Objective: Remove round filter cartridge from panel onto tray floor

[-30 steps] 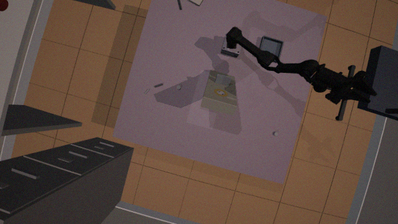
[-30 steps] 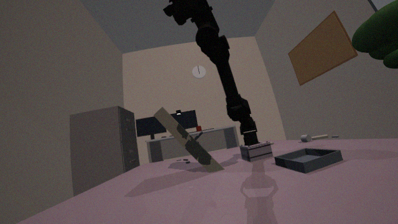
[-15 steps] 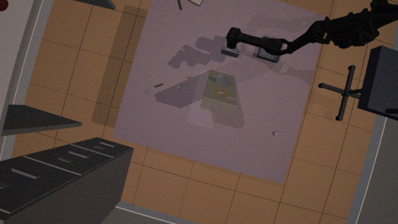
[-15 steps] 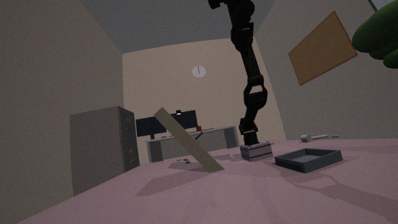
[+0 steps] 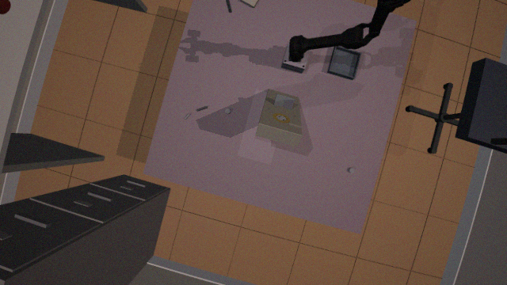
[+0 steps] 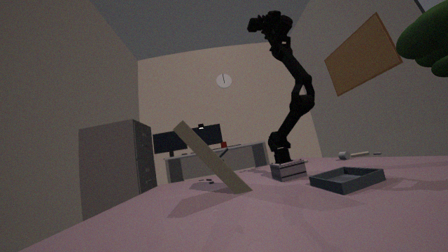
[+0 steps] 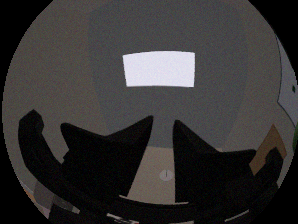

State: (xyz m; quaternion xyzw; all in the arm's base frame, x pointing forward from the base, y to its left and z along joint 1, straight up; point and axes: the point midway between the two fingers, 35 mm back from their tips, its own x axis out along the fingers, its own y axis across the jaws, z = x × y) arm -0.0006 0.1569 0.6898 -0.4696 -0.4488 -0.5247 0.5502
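My gripper tip is 55 cm above the round filter cartridge, 37 cm short of it and 21 cm to the left of it. Round my gripper tip: grey tray: 79 cm below, 14 cm to the left, 3 cm behind; then service panel: 63 cm below, 33 cm ahead, 20 cm to the right.
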